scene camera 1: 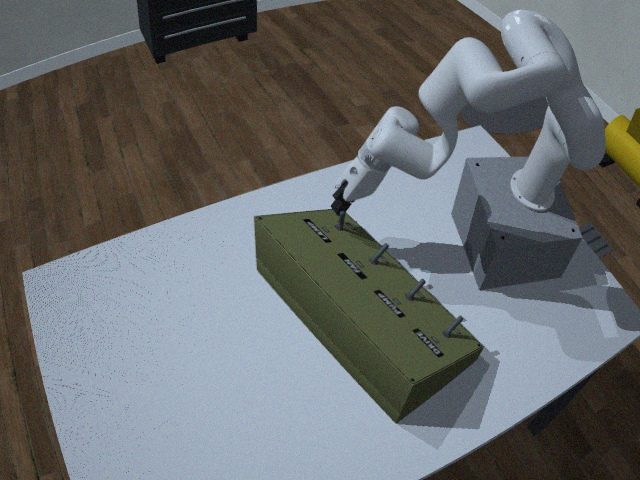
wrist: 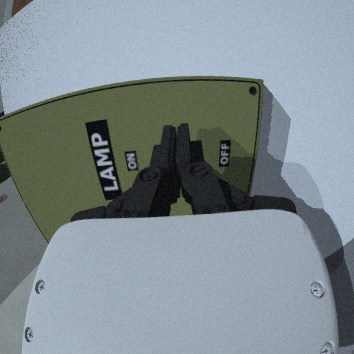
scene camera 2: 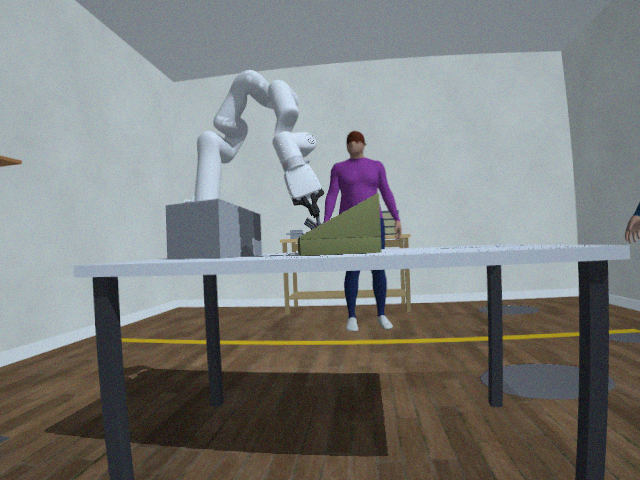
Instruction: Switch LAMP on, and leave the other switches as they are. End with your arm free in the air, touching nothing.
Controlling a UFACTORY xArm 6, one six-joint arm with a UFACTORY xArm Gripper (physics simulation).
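Frame: origin at the arm's base, x up, y ahead, z left, level; millimetres.
Seen in the pictures: gripper, fingertip midpoint: (scene camera 1: 336,210) (wrist: 178,142) (scene camera 2: 316,216); arm's base, link origin: (scene camera 1: 532,190) (scene camera 2: 205,209).
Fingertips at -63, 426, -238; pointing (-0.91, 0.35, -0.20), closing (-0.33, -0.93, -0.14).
Pixels of each thing's top centre, then the offset from my fingertips to it, as dx, dy, dz.
- LAMP lever, top centre: (scene camera 1: 342,212) +20, +3, +25
- FAN lever, top centre: (scene camera 1: 381,247) +8, -18, +144
- PUMP lever, top centre: (scene camera 1: 418,283) +8, -26, +263
- DRIVE lever, top centre: (scene camera 1: 456,320) +8, -33, +383
The olive switch box (scene camera 1: 330,289) (scene camera 2: 351,227) (wrist: 60,145) stands on the table with its sloped face toward the arm's base. The LAMP lever (scene camera 1: 340,221) is at the far end, more upright than the other levers; it is hidden behind the fingers in the wrist view. The FAN lever (scene camera 1: 378,253), PUMP lever (scene camera 1: 415,289) and DRIVE lever (scene camera 1: 452,326) lean toward the arm's base, away from their labels. My gripper (scene camera 1: 339,209) (scene camera 2: 315,213) (wrist: 178,142) is shut and empty, its tips at the LAMP lever's upper end, between the ON and OFF marks; contact looks likely.
The white table (scene camera 1: 170,361) (scene camera 2: 465,254) carries the box and the grey arm base block (scene camera 1: 527,258) (scene camera 2: 192,232). A person in purple (scene camera 2: 356,178) stands behind the table. A dark drawer cabinet (scene camera 1: 199,25) stands on the floor beyond it.
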